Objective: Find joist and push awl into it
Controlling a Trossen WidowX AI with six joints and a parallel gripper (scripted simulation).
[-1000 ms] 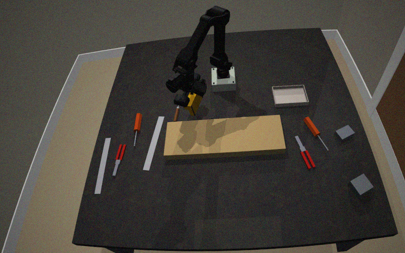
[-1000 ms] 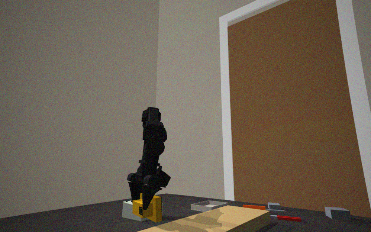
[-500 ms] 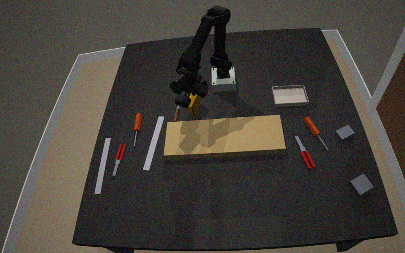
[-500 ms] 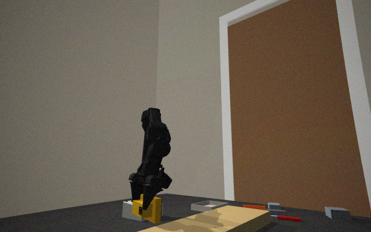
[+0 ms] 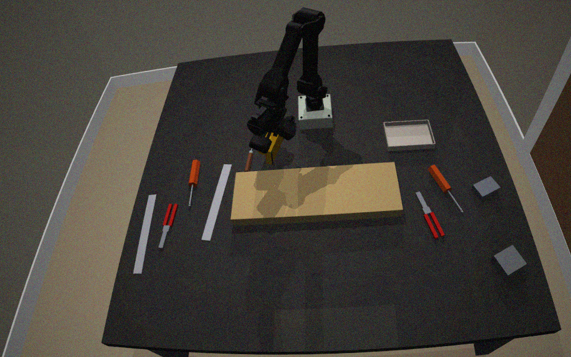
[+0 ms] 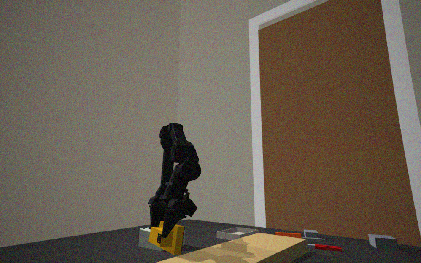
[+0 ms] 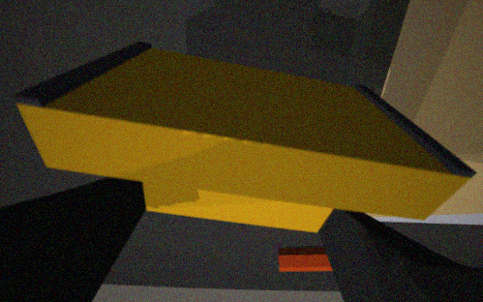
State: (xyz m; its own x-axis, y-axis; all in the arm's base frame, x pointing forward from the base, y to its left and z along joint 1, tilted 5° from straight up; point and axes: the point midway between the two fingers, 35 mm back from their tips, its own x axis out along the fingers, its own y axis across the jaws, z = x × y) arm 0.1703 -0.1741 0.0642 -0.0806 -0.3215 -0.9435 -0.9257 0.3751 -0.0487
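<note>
Right now my gripper tip is 20 mm short of the yellow stud finder. From my gripper tip the other things lie so: white tray: 500 mm to the left, 60 mm below, 10 mm behind; awl: 70 mm below, 60 mm to the right.
</note>
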